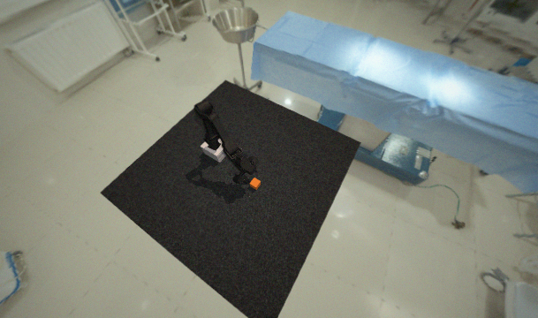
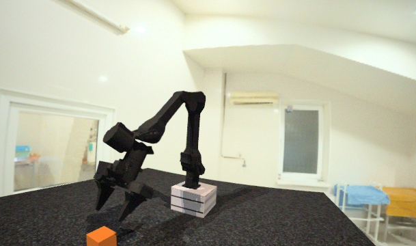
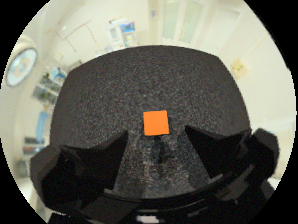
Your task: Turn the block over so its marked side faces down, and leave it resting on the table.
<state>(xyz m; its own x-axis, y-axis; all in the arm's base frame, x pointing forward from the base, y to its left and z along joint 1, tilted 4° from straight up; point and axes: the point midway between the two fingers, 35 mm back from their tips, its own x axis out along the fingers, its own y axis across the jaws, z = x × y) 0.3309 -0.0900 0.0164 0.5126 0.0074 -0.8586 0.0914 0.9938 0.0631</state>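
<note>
The orange block lies 70 mm below my gripper tip.
</note>
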